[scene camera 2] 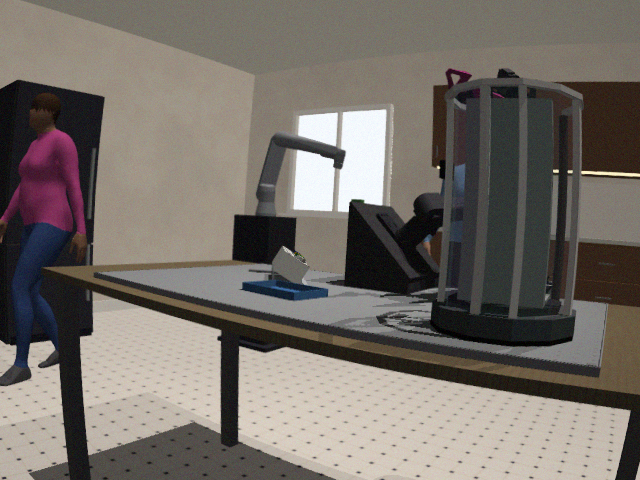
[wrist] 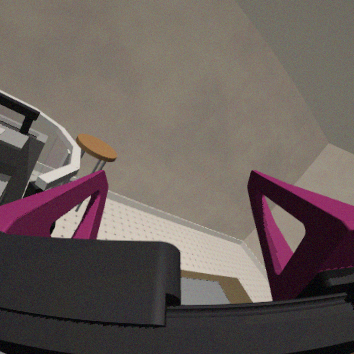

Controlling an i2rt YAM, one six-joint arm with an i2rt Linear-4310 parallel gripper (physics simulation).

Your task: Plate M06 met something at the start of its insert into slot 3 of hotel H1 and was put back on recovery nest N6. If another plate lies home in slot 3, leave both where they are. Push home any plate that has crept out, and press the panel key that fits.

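Observation:
My gripper is open, with nothing between its magenta fingers. In the scene view one finger shows at the top of the tall round cage, beside its rim. The cage encloses tall grey-green panels; hotel and slot labels are not readable. In the wrist view the cage's rim and a dark handle show at the left edge, left of the fingers. A black sloped housing stands left of the cage. Plate M06, nest N6, slot 3 and the panel keys cannot be made out.
A blue tray and a tilted white block are on the grey mat on the table. Behind, a grey arm stands on a black cabinet. A person in pink is at left. A stool is near the wall.

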